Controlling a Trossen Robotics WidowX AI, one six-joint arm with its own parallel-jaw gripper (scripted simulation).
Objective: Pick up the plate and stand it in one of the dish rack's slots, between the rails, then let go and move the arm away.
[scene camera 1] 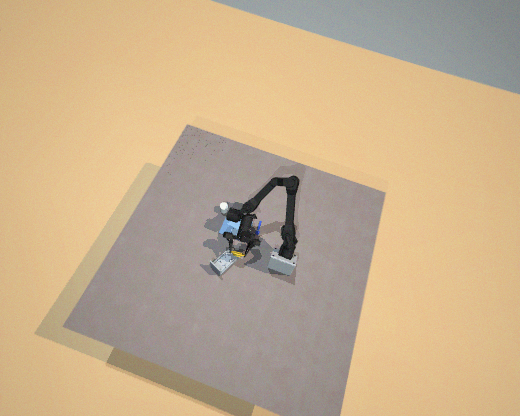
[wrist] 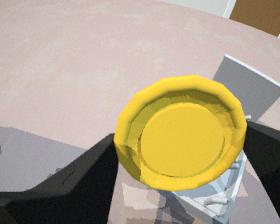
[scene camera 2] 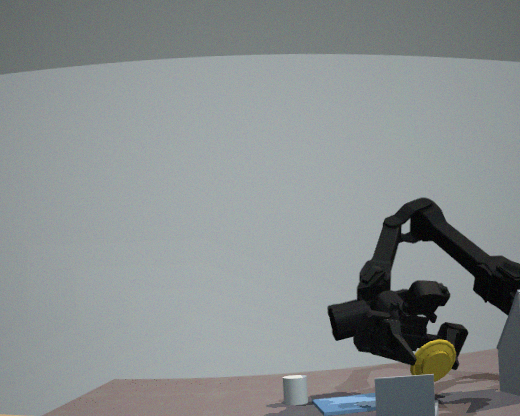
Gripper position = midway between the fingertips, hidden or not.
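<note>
I'm carrying a yellow plate (scene camera 2: 437,357) in my gripper (scene camera 2: 436,365). As for the wrist view, it shows my gripper (wrist: 179,133) too, along with the plate (wrist: 180,133).
</note>
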